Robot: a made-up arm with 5 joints.
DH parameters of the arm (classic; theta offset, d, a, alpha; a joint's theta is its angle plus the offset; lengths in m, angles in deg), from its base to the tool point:
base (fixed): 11.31 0 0.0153 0
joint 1: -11.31 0.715 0.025 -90
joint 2: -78.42 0 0.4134 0
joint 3: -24.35 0 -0.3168 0
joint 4: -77.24 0.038 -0.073 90
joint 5: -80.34 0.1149 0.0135 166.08
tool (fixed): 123.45 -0.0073 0 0
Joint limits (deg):
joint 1: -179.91..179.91
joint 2: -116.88..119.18
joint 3: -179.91..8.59
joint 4: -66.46..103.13
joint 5: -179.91..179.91
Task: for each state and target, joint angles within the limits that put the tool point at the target. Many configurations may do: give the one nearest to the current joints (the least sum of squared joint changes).
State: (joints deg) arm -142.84 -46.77 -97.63 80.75 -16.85
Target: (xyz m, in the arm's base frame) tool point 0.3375 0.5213 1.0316
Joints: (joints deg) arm -119.60 -103.31 -116.96 83.84 -16.00
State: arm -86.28 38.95 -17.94 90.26 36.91
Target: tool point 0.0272 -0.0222 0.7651
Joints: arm -130.13 15.04 8.59 91.88 6.98
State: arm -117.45 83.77 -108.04 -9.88 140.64
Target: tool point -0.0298 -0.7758 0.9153
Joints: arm -97.01 38.97 -97.57 -18.50 140.20
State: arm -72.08 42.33 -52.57 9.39 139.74
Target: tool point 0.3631 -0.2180 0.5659
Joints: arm -39.44 32.53 -31.81 15.68 139.29
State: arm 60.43 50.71 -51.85 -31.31 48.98
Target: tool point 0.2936 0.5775 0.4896
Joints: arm 61.22 59.10 -64.97 -30.65 48.89
